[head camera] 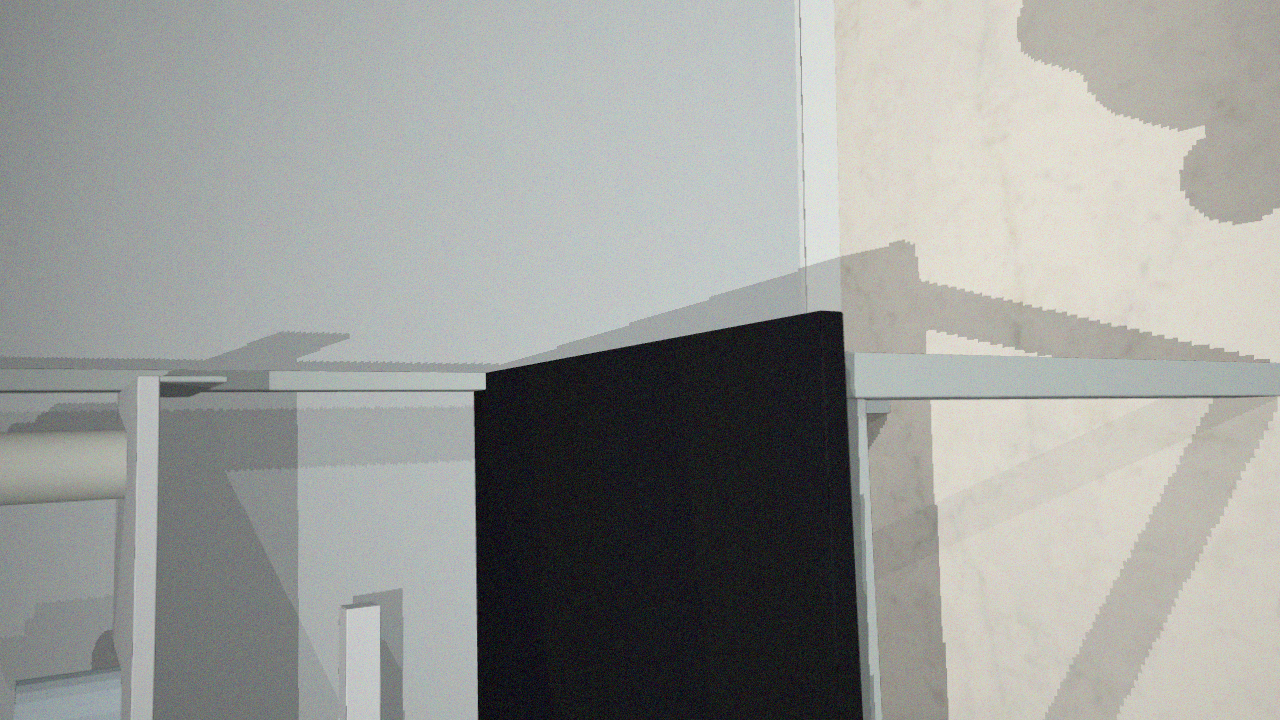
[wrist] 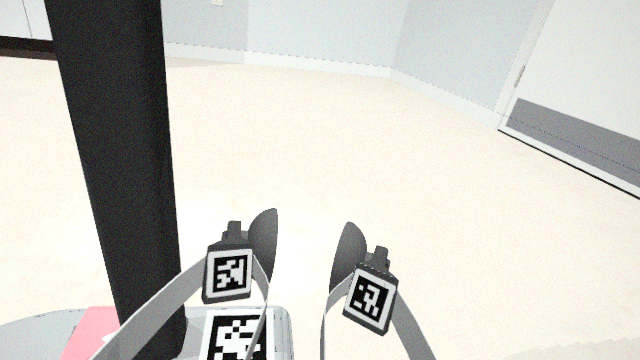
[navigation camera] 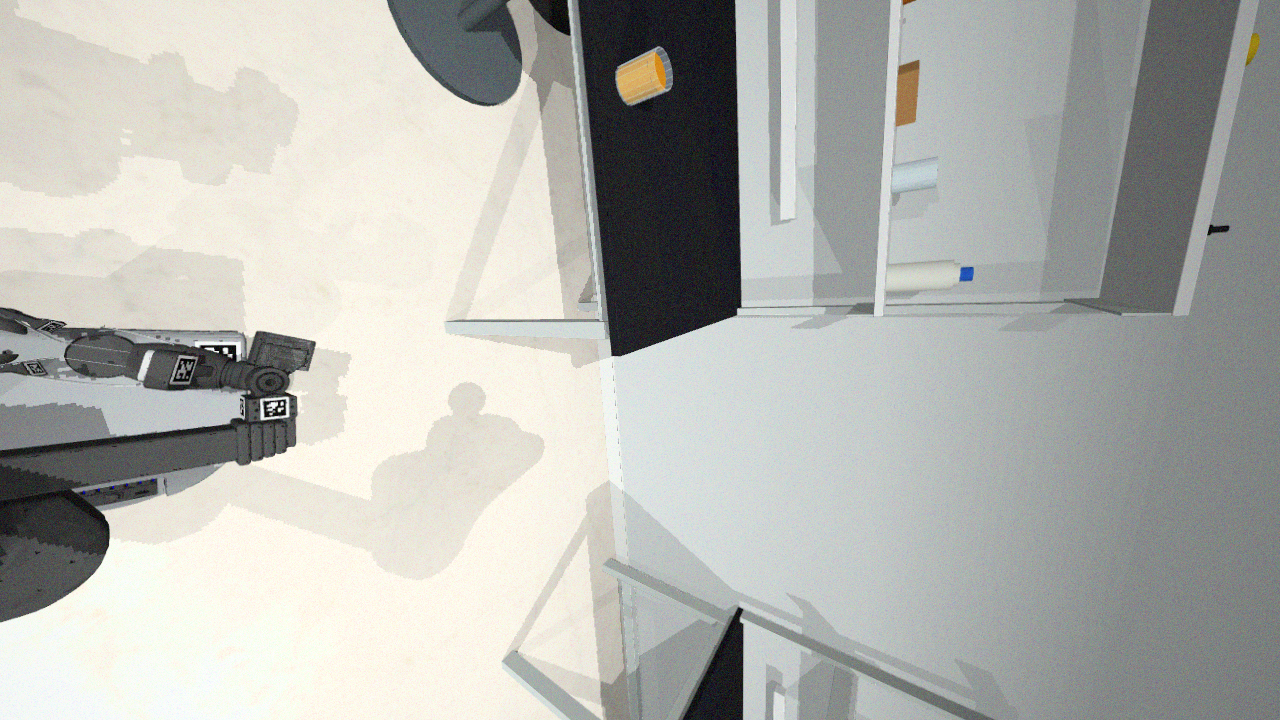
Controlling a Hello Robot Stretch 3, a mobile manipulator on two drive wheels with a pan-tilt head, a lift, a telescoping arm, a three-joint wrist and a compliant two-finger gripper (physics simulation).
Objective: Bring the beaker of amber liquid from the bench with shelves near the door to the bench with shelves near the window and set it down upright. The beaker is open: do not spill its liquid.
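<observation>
The beaker of amber liquid (navigation camera: 642, 77) stands upright on the black top of a bench with shelves (navigation camera: 671, 205) in the navigation view, which is turned sideways. The beaker does not show in the head view, where part of a black bench top (head camera: 662, 519) shows. My gripper (wrist: 307, 240) is open in the wrist view, its two fingertips apart with floor visible between them. The arm and wrist are at the left in the navigation view, well apart from the bench and beaker.
A round stool base (navigation camera: 438, 53) stands beside the bench near the beaker. Shelves hold a white bottle with a blue cap (navigation camera: 926, 275) and other items. Part of a second bench (navigation camera: 723, 671) shows at the bottom. A door (wrist: 595, 75) shows at the right in the wrist view.
</observation>
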